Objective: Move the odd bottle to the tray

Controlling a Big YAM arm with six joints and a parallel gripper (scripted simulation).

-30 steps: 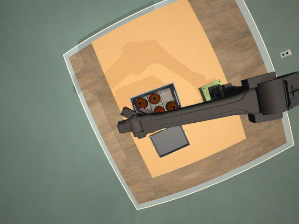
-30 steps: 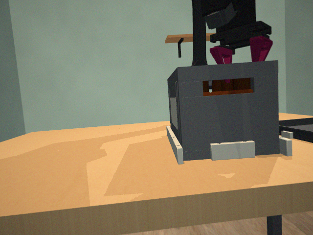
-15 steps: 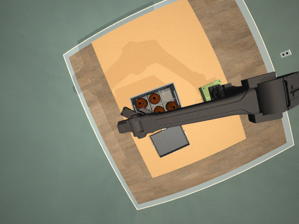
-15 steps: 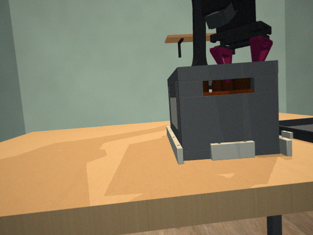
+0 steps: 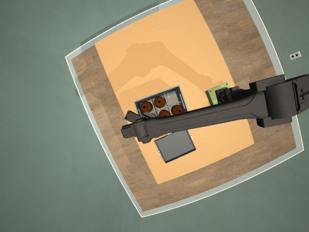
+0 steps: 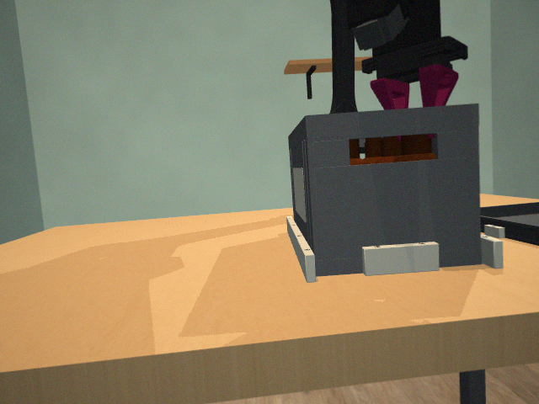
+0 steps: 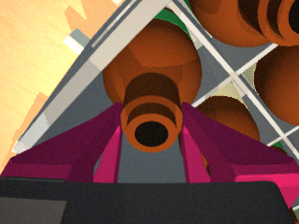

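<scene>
My hand is 9 cm past the dark grey crate, 7 cm above it and 5 cm to the left of it. The rest, counted from my hand: grey tray 24 cm to the left, 14 cm below, 10 cm behind.
</scene>
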